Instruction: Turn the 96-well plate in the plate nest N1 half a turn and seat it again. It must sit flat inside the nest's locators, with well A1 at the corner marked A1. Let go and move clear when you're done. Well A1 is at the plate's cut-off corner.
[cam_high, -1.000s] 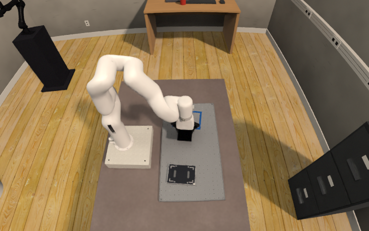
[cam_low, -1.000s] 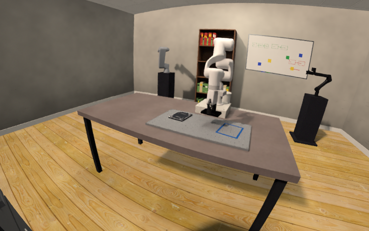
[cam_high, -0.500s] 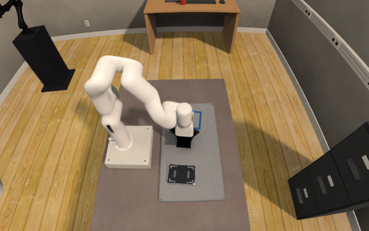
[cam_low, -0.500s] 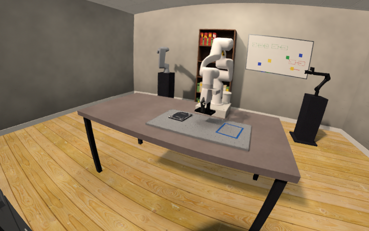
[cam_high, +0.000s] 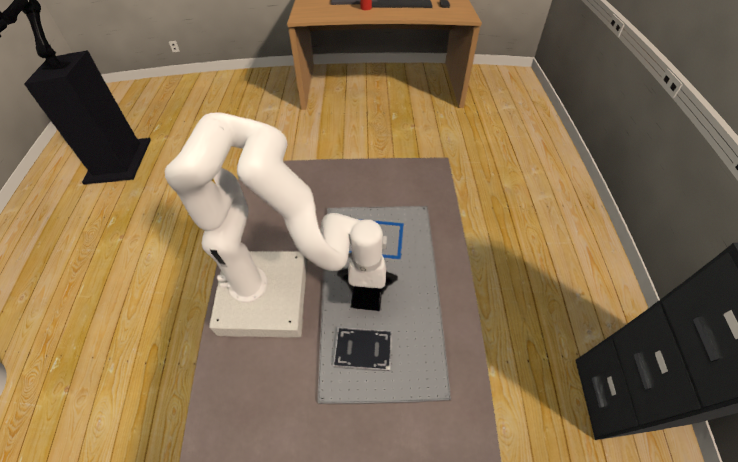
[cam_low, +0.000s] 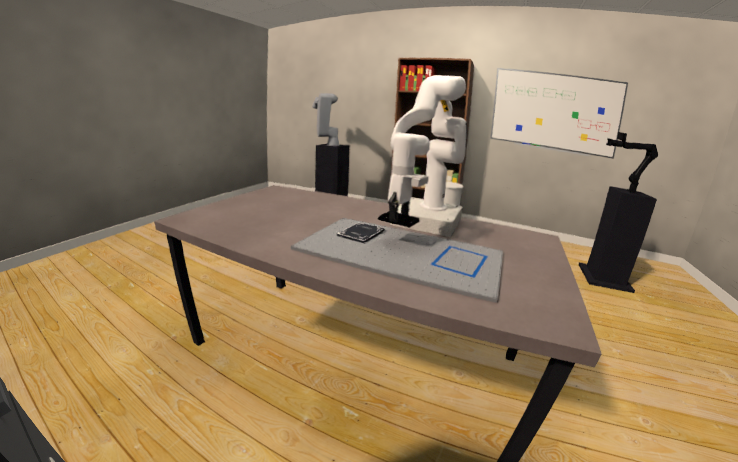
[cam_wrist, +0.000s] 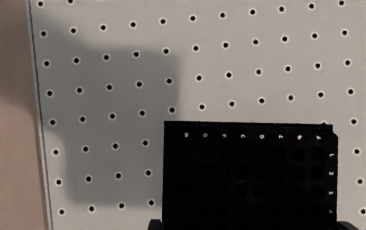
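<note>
Right now the plate nest N1 is 20 mm behind my hand, 150 mm to the right of it and 100 mm below it. Also, from my hand: black 96-well plate 10 mm below.
</note>
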